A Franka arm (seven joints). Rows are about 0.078 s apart.
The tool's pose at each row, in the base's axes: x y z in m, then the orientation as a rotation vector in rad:
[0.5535, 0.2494, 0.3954, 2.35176, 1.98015, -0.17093]
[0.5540, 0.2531, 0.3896, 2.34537, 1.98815, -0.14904]
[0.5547, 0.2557, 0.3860, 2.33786, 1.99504, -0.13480]
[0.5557, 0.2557, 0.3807, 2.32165, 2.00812, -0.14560]
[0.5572, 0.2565, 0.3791, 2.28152, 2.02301, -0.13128]
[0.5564, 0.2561, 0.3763, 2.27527, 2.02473, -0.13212]
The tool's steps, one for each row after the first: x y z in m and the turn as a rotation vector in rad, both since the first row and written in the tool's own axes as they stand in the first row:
[0.0044, 0.0000, 0.0053, -0.01020, 0.01024, -0.00614]
[0.0075, 0.0003, 0.0085, -0.01798, 0.01598, -0.01231]
[0.0084, 0.0014, 0.0137, -0.01673, 0.00825, -0.02563]
[0.0096, 0.0028, 0.0152, -0.03992, 0.00110, -0.04870]
[0.0094, 0.0022, 0.0180, -0.04239, -0.00169, -0.05208]

